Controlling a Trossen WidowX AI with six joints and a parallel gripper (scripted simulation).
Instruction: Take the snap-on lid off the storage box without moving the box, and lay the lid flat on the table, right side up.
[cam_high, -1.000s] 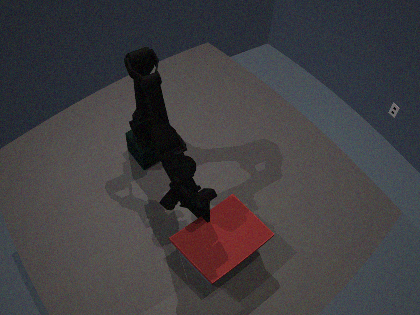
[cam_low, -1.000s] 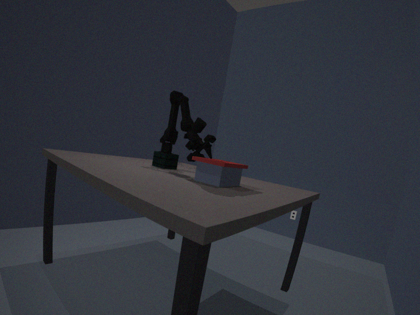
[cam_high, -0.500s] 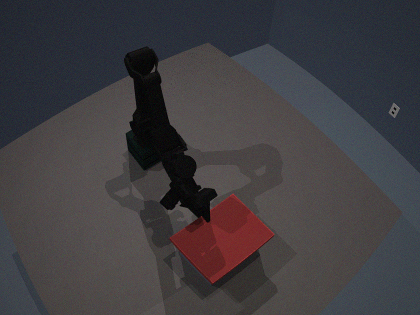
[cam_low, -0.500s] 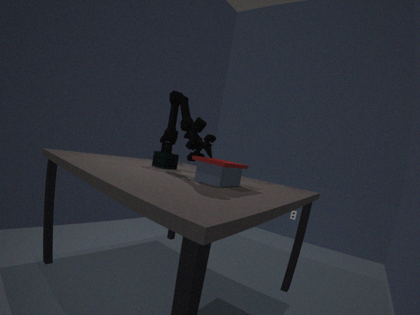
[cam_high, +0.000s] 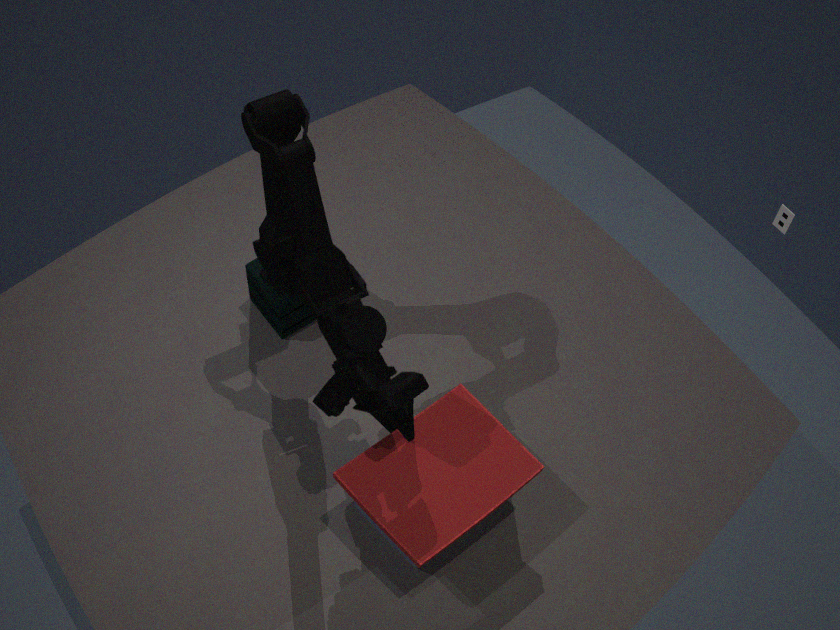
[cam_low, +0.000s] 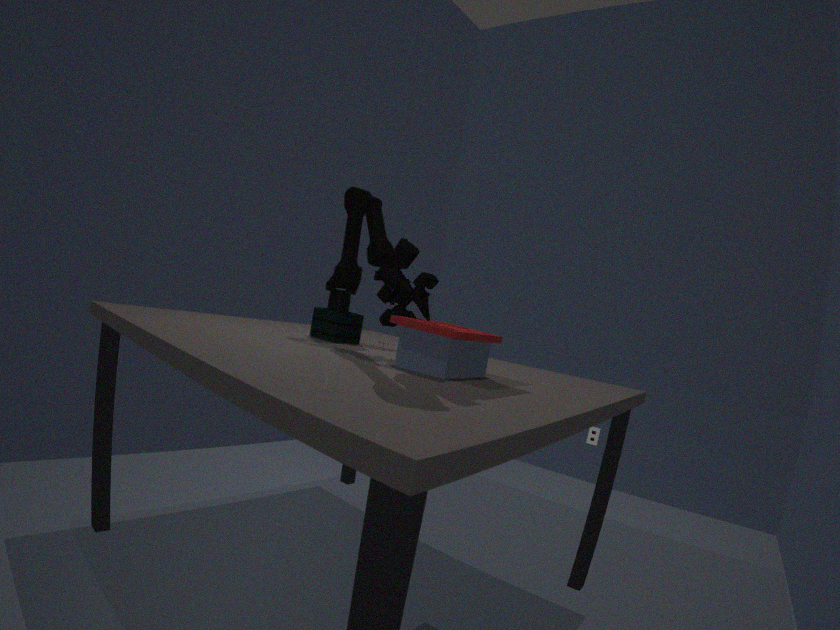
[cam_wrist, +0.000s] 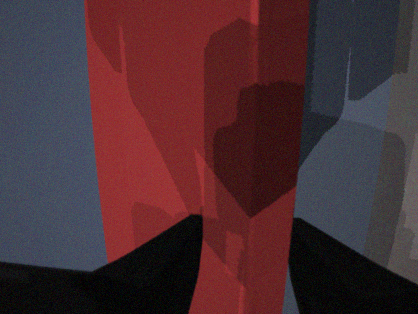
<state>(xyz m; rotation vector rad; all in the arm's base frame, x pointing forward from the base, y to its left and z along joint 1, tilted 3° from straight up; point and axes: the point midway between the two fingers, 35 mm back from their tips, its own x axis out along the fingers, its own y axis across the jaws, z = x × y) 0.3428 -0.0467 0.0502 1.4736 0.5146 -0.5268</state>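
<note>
Right now the red lid is 8 cm ahead of my gripper tip. The rest, counted from my gripper tip: storage box 8 cm ahead, 5 cm below.
</note>
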